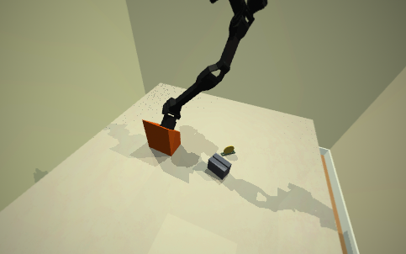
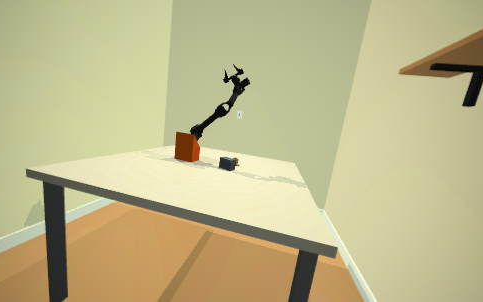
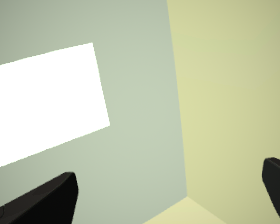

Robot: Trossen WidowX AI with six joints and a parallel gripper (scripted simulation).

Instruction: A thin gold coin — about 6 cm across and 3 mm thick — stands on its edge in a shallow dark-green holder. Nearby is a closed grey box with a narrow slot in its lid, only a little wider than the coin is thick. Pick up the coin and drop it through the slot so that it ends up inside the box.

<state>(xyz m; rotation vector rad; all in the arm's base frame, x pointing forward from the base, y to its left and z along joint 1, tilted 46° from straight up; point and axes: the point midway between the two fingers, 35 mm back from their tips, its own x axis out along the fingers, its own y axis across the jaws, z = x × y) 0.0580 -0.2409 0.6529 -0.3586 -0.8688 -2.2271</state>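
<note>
My gripper tip is now 180 mm short of the gold coin, 240 mm to the left of it and 760 mm above it.
</note>
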